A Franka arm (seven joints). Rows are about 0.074 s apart.
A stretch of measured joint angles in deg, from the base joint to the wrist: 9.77 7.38 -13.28 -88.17 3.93 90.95 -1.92; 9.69 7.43 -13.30 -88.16 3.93 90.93 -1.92; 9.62 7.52 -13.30 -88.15 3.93 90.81 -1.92; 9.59 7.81 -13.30 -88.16 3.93 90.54 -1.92; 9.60 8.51 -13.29 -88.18 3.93 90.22 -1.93; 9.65 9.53 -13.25 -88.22 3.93 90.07 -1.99; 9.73 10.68 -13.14 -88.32 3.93 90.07 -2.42; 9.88 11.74 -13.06 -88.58 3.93 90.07 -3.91; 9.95 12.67 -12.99 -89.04 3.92 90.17 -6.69; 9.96 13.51 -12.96 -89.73 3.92 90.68 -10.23; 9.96 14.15 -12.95 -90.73 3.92 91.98 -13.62; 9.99 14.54 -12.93 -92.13 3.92 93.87 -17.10; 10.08 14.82 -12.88 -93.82 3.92 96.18 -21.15
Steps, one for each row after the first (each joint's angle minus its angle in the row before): -0.08 0.05 -0.02 0.01 0.00 -0.02 0.00; -0.07 0.09 0.00 0.01 0.00 -0.12 0.00; -0.03 0.29 0.00 -0.01 0.00 -0.27 0.00; 0.01 0.70 0.01 -0.02 0.00 -0.32 -0.01; 0.05 1.02 0.04 -0.04 0.00 -0.15 -0.06; 0.08 1.15 0.11 -0.10 0.00 0.00 -0.43; 0.15 1.06 0.08 -0.26 0.00 0.00 -1.49; 0.07 0.93 0.07 -0.46 -0.01 0.10 -2.78; 0.01 0.84 0.03 -0.69 0.00 0.51 -3.54; 0.00 0.64 0.01 -1.00 0.00 1.30 -3.39; 0.03 0.39 0.02 -1.40 0.00 1.89 -3.48; 0.09 0.28 0.05 -1.69 0.00 2.31 -4.05
